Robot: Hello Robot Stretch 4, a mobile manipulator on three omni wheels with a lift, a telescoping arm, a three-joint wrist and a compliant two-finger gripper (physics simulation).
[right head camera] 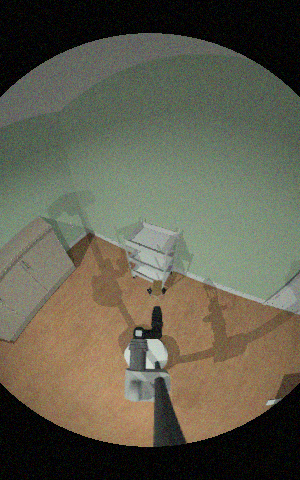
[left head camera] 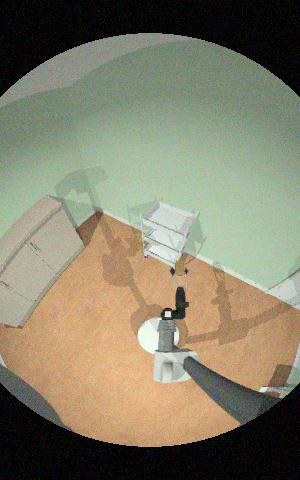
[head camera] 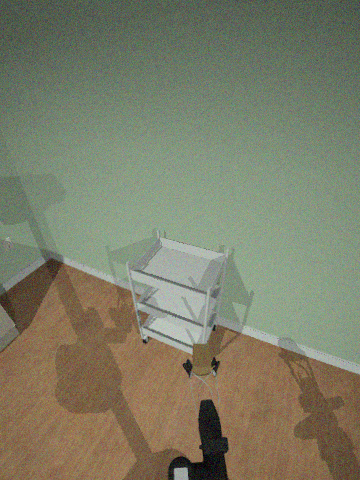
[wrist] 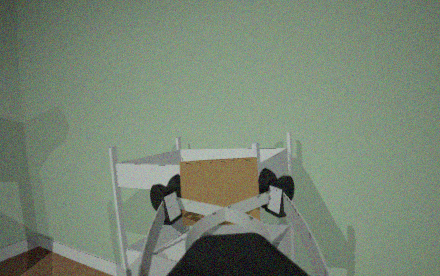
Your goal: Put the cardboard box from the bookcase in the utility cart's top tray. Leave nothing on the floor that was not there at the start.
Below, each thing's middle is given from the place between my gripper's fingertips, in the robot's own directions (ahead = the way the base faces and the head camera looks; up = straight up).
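Labels:
The brown cardboard box (wrist: 222, 182) is here, right at my hand.

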